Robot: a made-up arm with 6 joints.
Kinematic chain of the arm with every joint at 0, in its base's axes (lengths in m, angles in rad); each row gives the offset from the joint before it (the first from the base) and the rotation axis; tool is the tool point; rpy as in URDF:
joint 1: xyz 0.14 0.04 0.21 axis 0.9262 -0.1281 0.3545
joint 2: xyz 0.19 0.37 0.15 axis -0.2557 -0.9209 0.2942
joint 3: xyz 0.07 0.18 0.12 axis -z
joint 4: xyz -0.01 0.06 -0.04 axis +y
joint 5: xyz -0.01 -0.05 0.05 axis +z
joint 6: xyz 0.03 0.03 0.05 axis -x
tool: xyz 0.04 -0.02 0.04 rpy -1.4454 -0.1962 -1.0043
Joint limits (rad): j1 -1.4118..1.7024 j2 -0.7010..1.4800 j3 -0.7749..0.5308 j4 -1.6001..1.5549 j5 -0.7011..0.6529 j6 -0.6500..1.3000
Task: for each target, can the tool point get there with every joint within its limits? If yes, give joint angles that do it. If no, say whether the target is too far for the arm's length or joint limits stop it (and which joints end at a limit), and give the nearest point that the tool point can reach.
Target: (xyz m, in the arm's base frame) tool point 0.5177 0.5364 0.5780
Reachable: yes | joints 0.2388 -0.3204 -0.1367 0.7132 -0.2080 -0.3387
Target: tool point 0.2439 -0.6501 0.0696
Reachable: no: joint limits stop it (at a limit: joint 1, joint 3, joint 5) | nearest point 0.0976 -0.2833 0.6681 | short by 0.717 m
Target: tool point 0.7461 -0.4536 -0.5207
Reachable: no: too far | nearest point 0.6790 0.0102 -0.2517 | short by 0.540 m
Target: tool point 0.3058 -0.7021 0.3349
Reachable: no: joint limits stop it (at a limit: joint 1, joint 3, joint 5) | nearest point 0.1528 -0.3126 0.7082 | short by 0.561 m
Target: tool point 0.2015 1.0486 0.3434
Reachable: no: too far | nearest point 0.2598 0.7748 0.3370 | short by 0.280 m
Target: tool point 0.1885 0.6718 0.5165
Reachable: yes | joints 0.0135 0.6940 -0.5527 -0.2939 0.0099 1.0913
